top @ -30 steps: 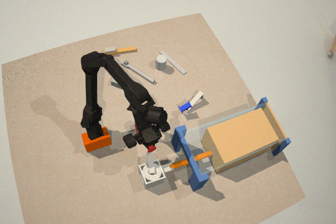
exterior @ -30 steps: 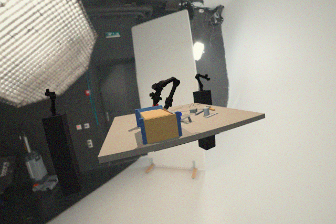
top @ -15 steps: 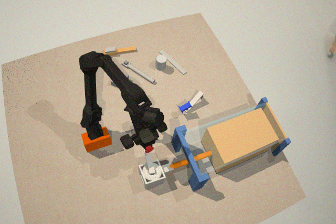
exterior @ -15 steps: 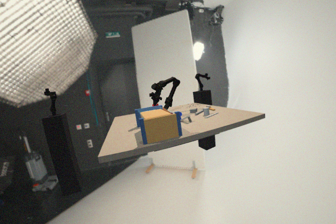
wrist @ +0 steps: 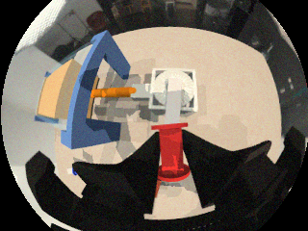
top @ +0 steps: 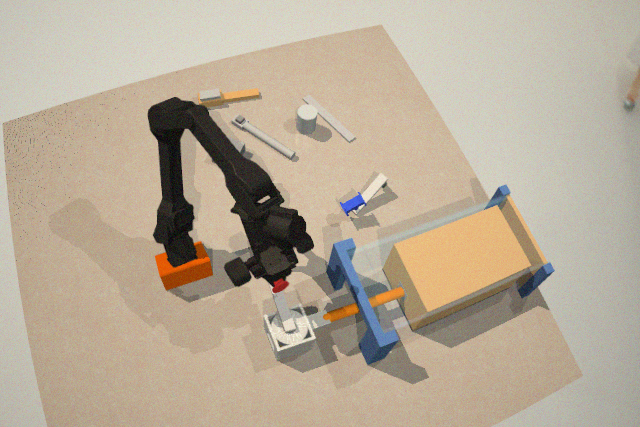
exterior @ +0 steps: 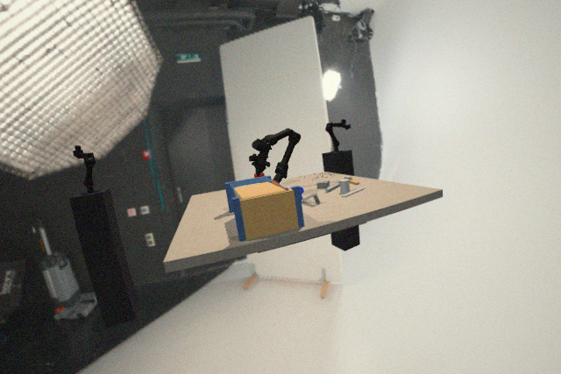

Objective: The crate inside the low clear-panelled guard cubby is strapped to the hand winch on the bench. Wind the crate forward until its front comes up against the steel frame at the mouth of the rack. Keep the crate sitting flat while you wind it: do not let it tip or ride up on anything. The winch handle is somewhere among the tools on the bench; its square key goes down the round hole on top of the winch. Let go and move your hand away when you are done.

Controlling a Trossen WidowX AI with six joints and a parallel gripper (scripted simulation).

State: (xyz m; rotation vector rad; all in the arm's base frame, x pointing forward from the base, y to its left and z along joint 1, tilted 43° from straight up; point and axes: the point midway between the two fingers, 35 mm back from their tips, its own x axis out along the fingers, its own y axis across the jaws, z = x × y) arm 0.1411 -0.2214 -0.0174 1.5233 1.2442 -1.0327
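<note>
The red-knobbed winch handle is 4 cm below my gripper tip, 2 cm to the right of it and 1 cm behind it. Round my gripper tip: hand winch (12 cm below, 9 cm to the right, 3 cm behind); then blue steel frame (14 cm ahead, 11 cm to the right, 4 cm below); then red knob (2 cm to the left, 2 cm below).
</note>
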